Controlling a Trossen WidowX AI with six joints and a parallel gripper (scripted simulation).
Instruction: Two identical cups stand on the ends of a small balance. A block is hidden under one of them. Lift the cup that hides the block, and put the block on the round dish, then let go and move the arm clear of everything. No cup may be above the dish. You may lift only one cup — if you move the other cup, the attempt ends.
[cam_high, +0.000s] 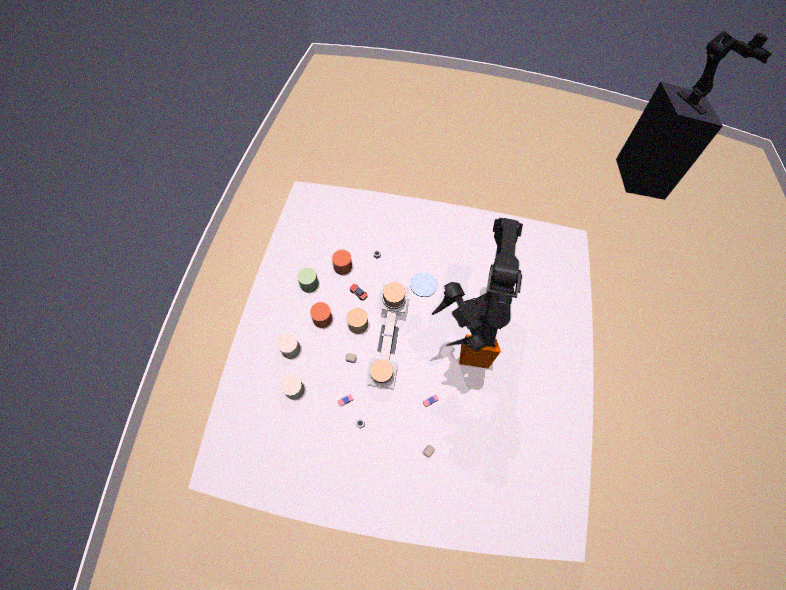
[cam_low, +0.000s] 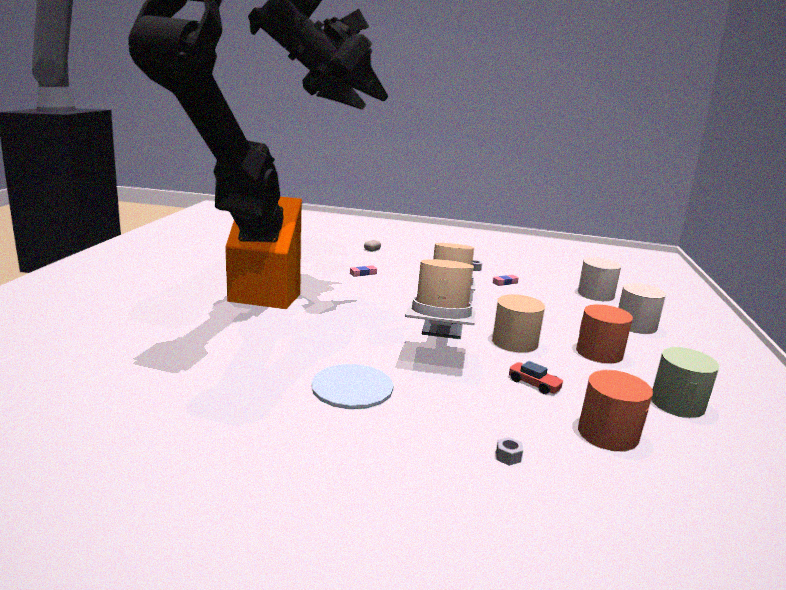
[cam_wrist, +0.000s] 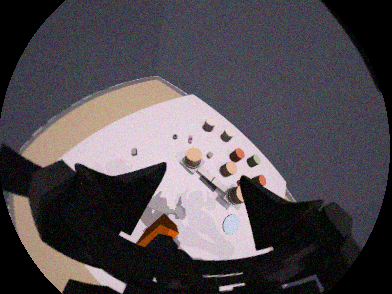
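Right now my gripper tip is 280 mm above the grey block, 150 mm short of it and 50 mm to the right of it. From my gripper tip the other things lie so: pale blue round dish: 320 mm below, 310 mm to the right, 30 mm ahead; then toy car: 310 mm below, 270 mm ahead, 250 mm to the right; then balance: 290 mm below, 140 mm ahead, 90 mm to the right.
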